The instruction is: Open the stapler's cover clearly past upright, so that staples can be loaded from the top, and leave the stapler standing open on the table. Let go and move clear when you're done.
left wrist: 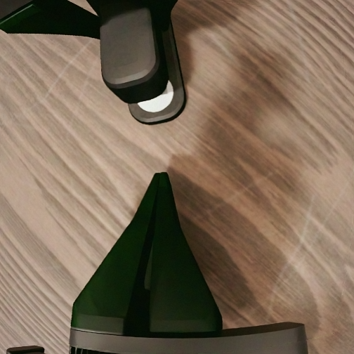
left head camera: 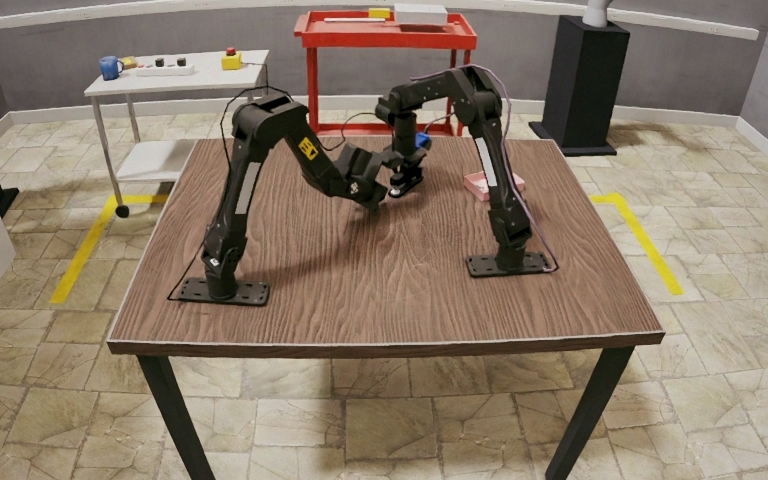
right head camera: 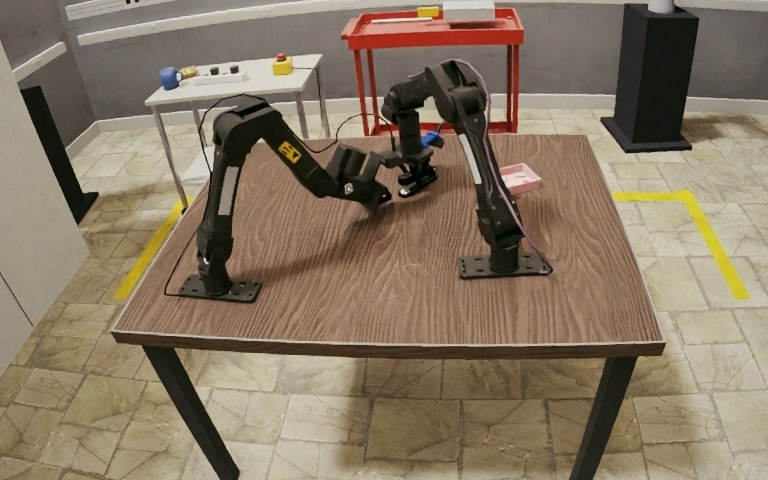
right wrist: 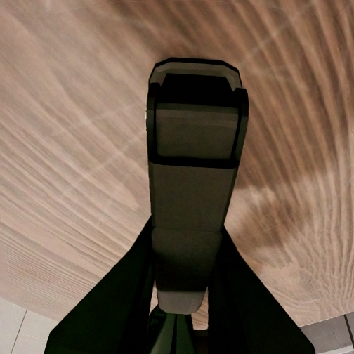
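Pixels of known places: left gripper, fingertip midpoint: (left head camera: 383, 197) (right head camera: 390, 197); right gripper, fingertip midpoint: (left head camera: 404, 181) (right head camera: 415, 181); left arm's base, origin of the base link: (left head camera: 223, 293) (right head camera: 219, 290); right arm's base, origin of the base link: (left head camera: 508, 265) (right head camera: 503, 267).
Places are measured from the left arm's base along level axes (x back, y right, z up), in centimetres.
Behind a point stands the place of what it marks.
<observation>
The black stapler (left head camera: 408, 184) @(z 1.1, x -46.0, y 40.3 cm) (right head camera: 419, 182) (left wrist: 128, 47) (right wrist: 194, 195) is low at the table's far middle, its cover down over the base. A white plate shows at its front end in the left wrist view. My right gripper (left head camera: 405, 172) @(z 2.1, x -45.6, y 39.0 cm) (right head camera: 417, 168) @(z 2.1, x -45.6, y 39.0 cm) (right wrist: 185, 218) points down and is shut on the stapler's sides. My left gripper (left head camera: 385, 195) @(z 1.8, x -37.9, y 33.7 cm) (right head camera: 389, 196) @(z 1.8, x -37.9, y 33.7 cm) (left wrist: 162, 177) is shut and empty, its tips a little in front of the stapler's front end and apart from it. Whether the stapler's base touches the table is hard to tell.
The brown wooden table (left head camera: 396, 305) @(z 0.0, x 0.9, y 37.7 cm) (right head camera: 396, 305) @(z 0.0, x 0.4, y 41.8 cm) carries both arms. A pink tray (left head camera: 477, 189) @(z 2.2, x -43.4, y 59.1 cm) (right head camera: 523, 180) @(z 0.3, x -50.9, y 68.6 cm) with small items lies right of the stapler, partly behind the right arm. A red cart (left head camera: 390, 39) (right head camera: 436, 38) and a white side table (left head camera: 203, 82) (right head camera: 266, 84) stand beyond.
</observation>
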